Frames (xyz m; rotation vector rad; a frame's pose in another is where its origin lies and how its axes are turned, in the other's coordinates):
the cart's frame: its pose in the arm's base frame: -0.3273 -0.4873 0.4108 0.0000 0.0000 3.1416
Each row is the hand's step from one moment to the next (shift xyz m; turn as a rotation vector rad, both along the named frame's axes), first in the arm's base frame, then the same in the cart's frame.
Working: the arm's base frame: its pose in the cart's frame: -0.3273 -0.4873 -0.4108 0.0000 0.0000 3.1416

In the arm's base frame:
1: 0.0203 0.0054 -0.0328 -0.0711 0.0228 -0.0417
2: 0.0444 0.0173 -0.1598 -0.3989 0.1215 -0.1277
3: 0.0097 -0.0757 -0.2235 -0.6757 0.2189 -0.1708
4: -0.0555 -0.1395 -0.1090 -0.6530 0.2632 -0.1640
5: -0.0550 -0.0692 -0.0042 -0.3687 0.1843 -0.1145
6: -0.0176 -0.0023 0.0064 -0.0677 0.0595 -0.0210
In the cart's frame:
1: -0.0203 -0.0054 -0.0328 0.0711 -0.0228 -0.0417
2: -0.0444 -0.0173 -0.1598 0.3989 -0.1215 -0.1277
3: -0.0097 0.0757 -0.2235 0.6757 -0.2189 -0.1708
4: 0.0555 0.1395 -0.1090 0.6530 -0.2632 -0.1640
5: 0.0550 0.0692 -0.0042 0.3687 -0.1843 -0.1145
6: 0.0176 0.0023 0.0064 0.0677 -0.0595 -0.0210

